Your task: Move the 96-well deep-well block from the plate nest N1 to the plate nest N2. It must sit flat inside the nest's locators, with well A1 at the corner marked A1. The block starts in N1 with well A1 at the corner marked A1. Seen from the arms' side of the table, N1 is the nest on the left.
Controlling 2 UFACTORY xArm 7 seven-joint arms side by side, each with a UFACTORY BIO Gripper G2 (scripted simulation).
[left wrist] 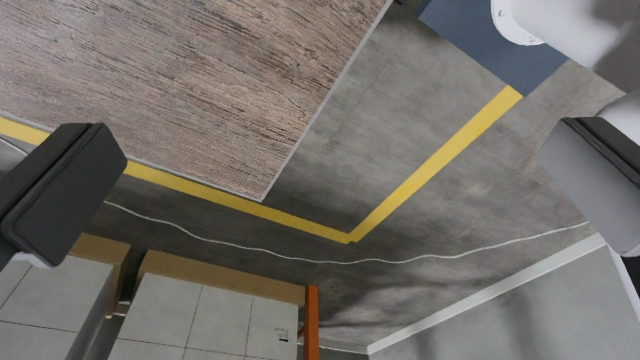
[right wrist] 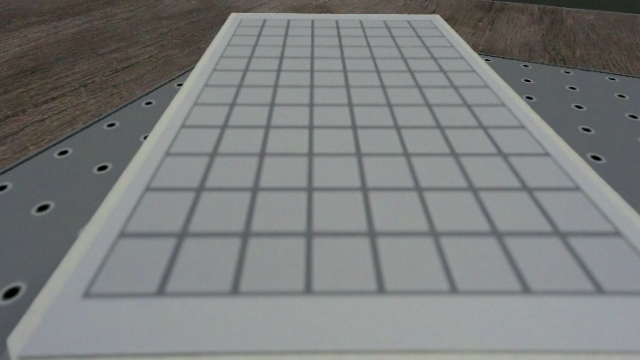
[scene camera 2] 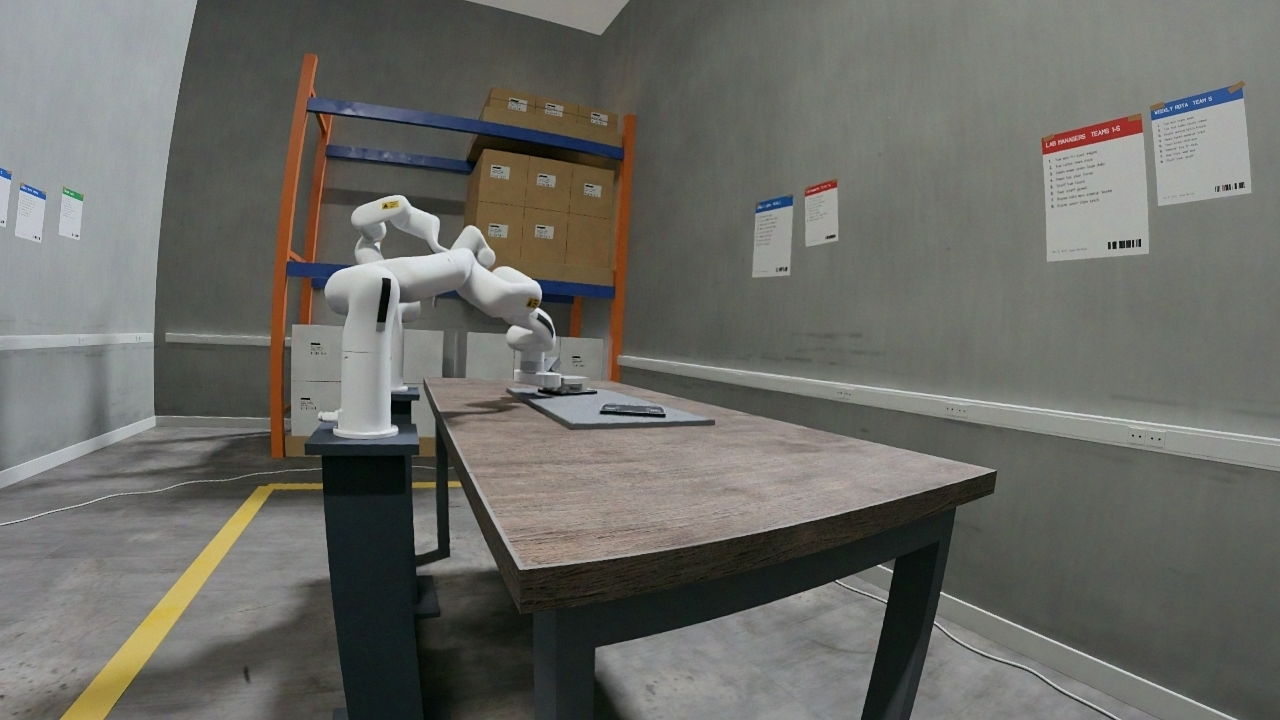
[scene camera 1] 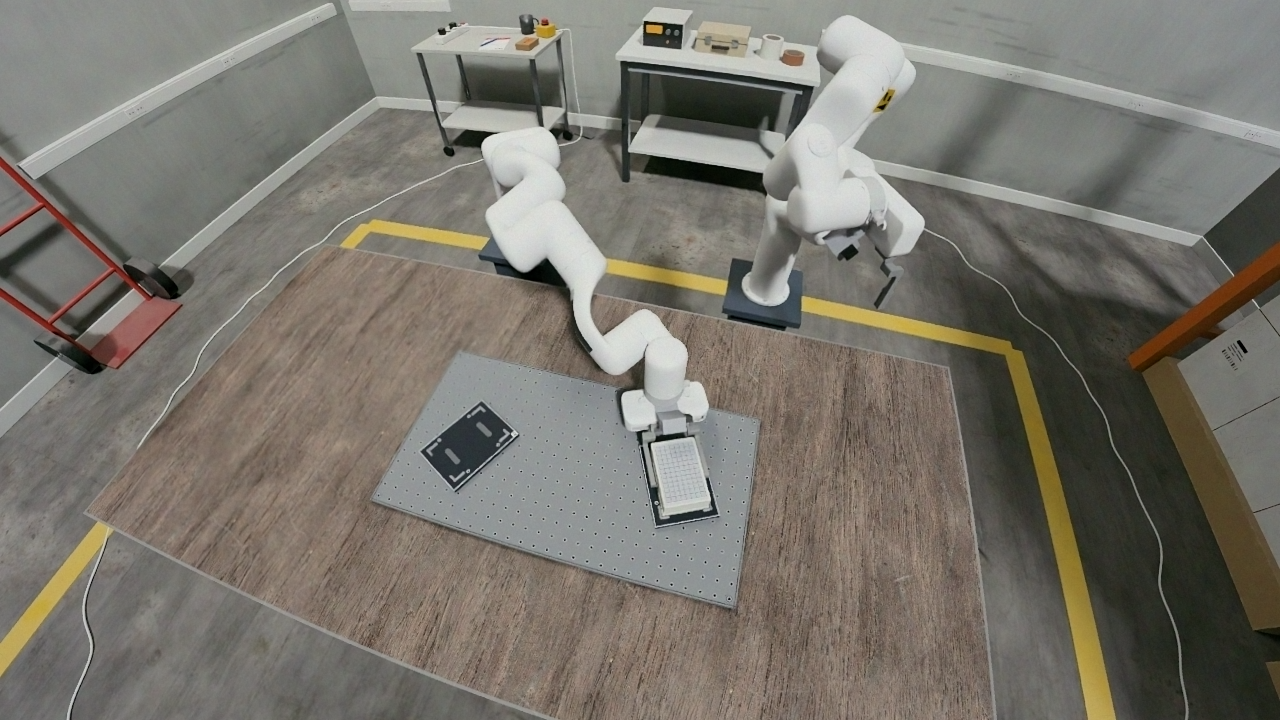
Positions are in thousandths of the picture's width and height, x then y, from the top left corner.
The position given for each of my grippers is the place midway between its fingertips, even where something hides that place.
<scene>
In view: my left gripper (scene camera 1: 668,383), my right gripper (scene camera 1: 532,670) and a white deep-well block (scene camera 1: 533,677).
The white deep-well block also shows in the right wrist view (right wrist: 498,499). The left wrist view misses the white deep-well block: it is out of frame.
</scene>
